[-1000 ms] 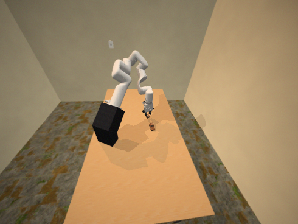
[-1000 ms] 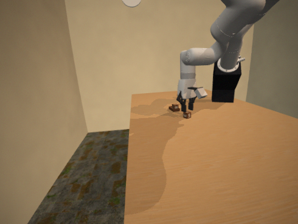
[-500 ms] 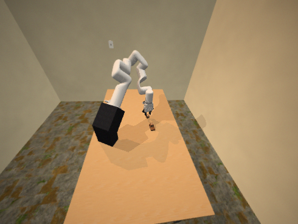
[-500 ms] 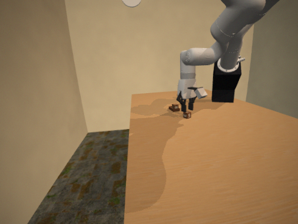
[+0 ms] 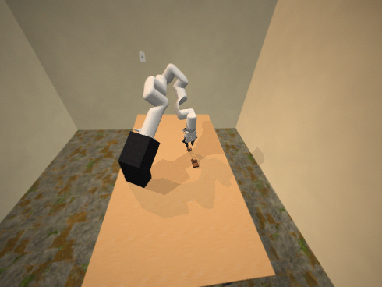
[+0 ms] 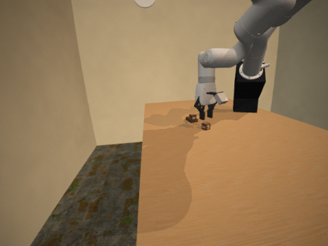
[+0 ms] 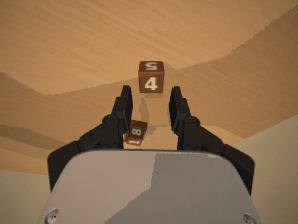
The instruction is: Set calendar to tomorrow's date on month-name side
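Right now my hand is 6 cm above the brown digit cube.
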